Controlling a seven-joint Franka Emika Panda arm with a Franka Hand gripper.
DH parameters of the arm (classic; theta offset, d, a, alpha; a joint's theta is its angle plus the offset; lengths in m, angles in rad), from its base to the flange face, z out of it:
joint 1: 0 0.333 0 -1.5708
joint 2: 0 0 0 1.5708
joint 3: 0 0.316 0.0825 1.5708
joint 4: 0 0 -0.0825 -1.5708
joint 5: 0 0.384 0 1.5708
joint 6: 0 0 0.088 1.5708
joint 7: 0 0.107 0 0
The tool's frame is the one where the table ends.
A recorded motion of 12 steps. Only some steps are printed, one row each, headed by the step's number.
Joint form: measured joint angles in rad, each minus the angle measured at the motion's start. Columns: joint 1, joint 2, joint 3, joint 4, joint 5, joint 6, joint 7.
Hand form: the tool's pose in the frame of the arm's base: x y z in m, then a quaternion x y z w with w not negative. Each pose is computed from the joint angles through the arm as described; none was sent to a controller.
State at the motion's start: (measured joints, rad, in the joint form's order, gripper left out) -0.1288 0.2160 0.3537 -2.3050 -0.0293 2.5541 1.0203
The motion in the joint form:
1: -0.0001 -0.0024 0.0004 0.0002 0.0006 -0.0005 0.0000
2: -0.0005 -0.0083 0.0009 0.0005 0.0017 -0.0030 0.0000
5: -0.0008 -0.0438 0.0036 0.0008 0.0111 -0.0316 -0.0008
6: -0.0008 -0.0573 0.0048 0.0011 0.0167 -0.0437 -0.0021
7: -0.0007 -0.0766 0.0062 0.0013 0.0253 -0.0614 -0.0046
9: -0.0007 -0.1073 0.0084 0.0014 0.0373 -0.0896 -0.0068
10: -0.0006 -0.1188 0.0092 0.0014 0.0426 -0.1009 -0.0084
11: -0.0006 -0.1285 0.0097 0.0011 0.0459 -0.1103 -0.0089
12: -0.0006 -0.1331 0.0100 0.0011 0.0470 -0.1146 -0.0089
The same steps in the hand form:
1: 0.5176 0.1202 0.2639 -0.92411 0.38029 -0.00336 0.03742
2: 0.5179 0.1201 0.2667 -0.92398 0.38053 -0.00511 0.03783
5: 0.5169 0.1205 0.2819 -0.92352 0.38169 -0.00900 0.03655
6: 0.5163 0.1207 0.2876 -0.92329 0.38227 -0.00967 0.03628
7: 0.5153 0.1210 0.2957 -0.92296 0.38307 -0.01026 0.03590
9: 0.5132 0.1215 0.3083 -0.92236 0.38459 -0.01129 0.03493
10: 0.5122 0.1217 0.3129 -0.92219 0.38502 -0.01119 0.03459
11: 0.5113 0.1217 0.3167 -0.92202 0.38548 -0.01126 0.03397
12: 0.5109 0.1218 0.3185 -0.92197 0.38562 -0.01149 0.03364

